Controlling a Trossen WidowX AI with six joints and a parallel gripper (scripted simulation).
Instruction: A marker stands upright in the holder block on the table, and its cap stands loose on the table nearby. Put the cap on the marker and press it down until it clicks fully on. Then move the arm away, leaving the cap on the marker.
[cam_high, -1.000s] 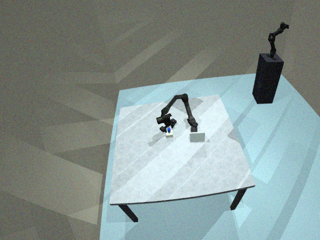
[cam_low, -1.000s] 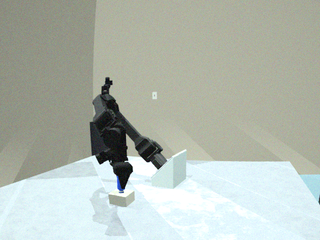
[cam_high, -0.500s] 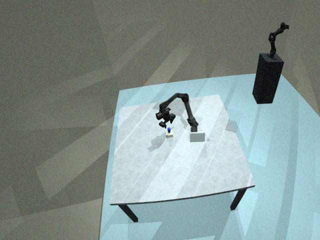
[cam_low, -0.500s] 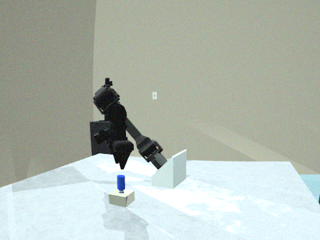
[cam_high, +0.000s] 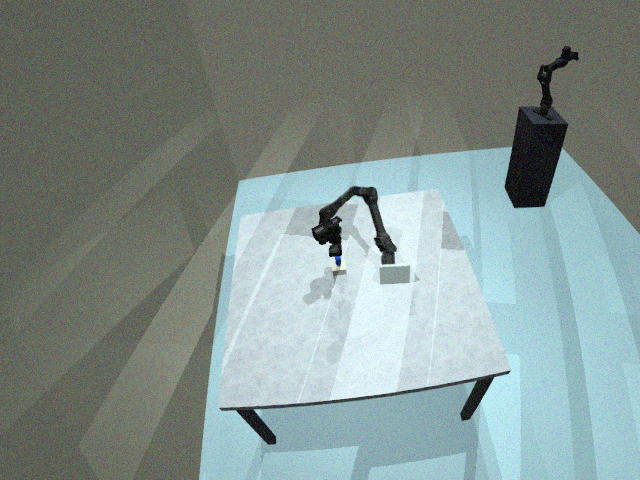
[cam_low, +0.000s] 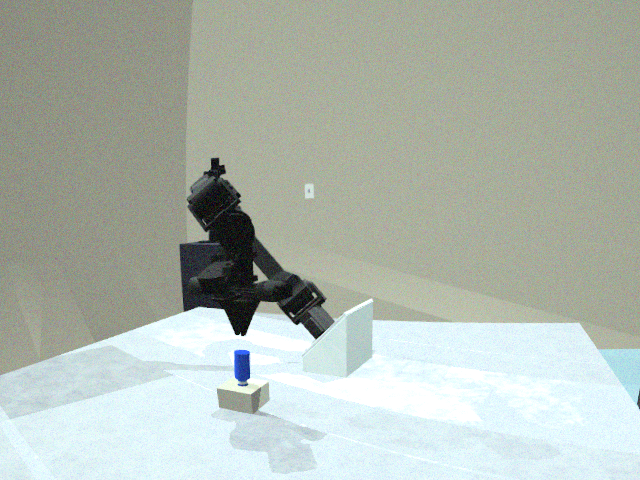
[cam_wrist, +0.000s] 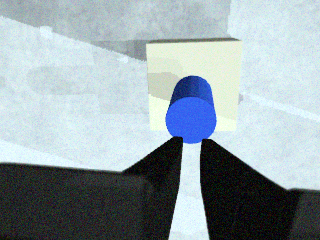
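My gripper tip is now 6 cm above the marker cap. Also, from my gripper tip: cream holder block (12 cm below).
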